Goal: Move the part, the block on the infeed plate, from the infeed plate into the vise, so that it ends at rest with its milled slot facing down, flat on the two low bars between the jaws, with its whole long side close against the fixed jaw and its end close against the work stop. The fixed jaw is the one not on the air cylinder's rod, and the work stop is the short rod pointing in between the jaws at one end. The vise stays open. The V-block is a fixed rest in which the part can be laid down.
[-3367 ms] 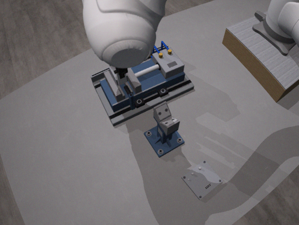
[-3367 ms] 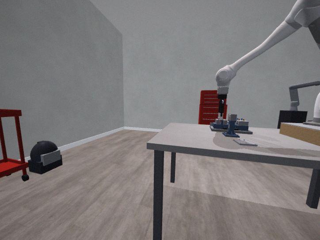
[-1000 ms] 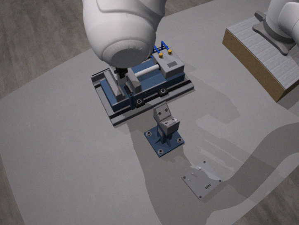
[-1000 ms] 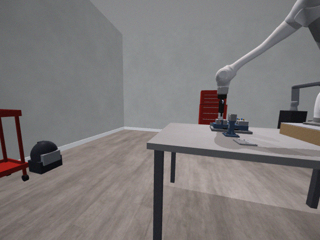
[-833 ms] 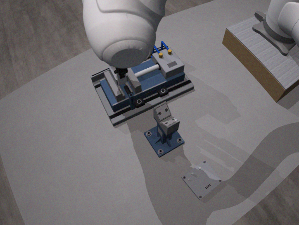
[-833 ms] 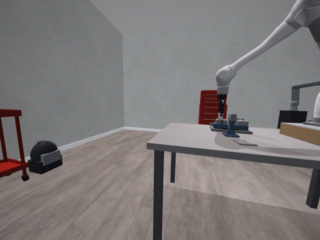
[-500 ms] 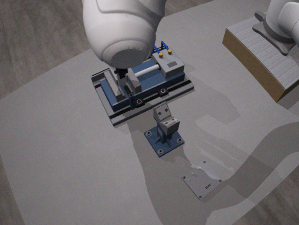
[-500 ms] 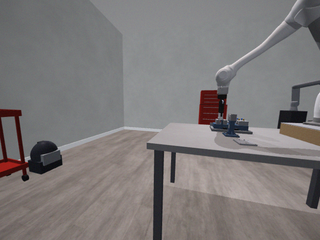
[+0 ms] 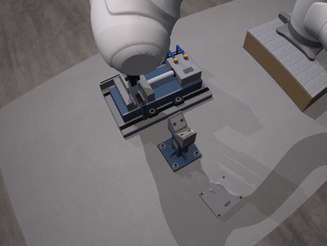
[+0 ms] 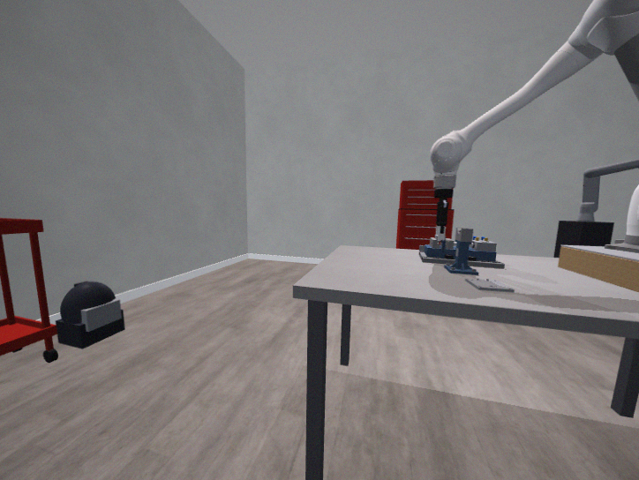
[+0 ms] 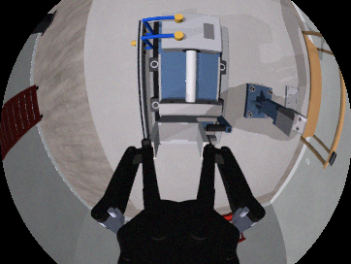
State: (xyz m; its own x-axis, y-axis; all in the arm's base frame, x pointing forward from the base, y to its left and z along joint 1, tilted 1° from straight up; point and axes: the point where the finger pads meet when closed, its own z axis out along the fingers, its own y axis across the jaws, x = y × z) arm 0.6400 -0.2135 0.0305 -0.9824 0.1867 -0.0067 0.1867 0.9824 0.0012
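Right now my hand is 30 mm above the part. Round my hand: work stop: 70 mm to the left, 30 mm below, 10 mm ahead; then moving jaw: 40 mm below, 30 mm to the left, 30 mm behind; then fixed jaw: 40 mm below, 30 mm ahead, 10 mm to the left.
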